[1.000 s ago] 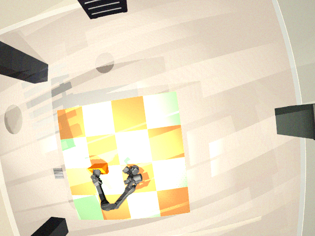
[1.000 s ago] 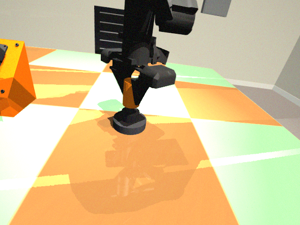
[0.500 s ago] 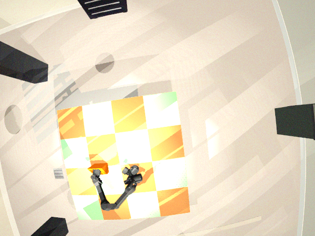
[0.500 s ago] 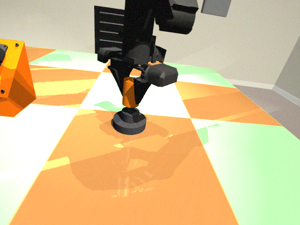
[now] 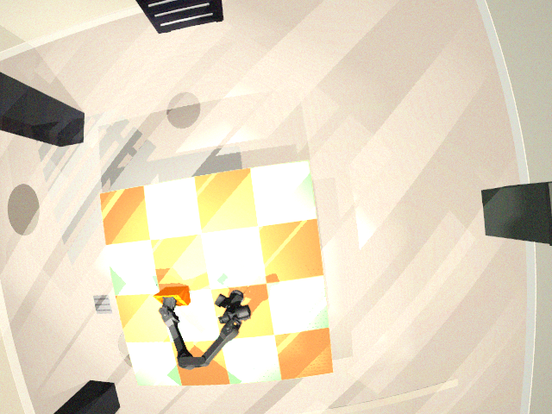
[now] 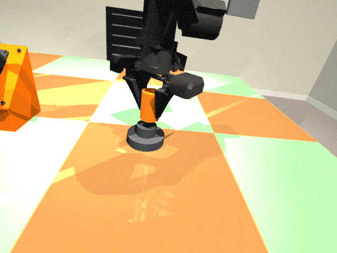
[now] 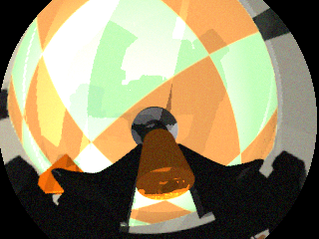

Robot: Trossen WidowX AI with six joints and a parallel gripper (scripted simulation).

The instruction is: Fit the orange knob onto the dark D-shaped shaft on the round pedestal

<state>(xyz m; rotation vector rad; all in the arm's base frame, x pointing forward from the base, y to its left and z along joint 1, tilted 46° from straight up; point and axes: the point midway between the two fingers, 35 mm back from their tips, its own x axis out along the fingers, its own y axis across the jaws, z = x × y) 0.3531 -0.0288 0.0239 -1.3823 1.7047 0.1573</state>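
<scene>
The knob is 20 mm above my gripper tip. From my gripper tip the other things lie so: pedestal: 40 mm below.
</scene>
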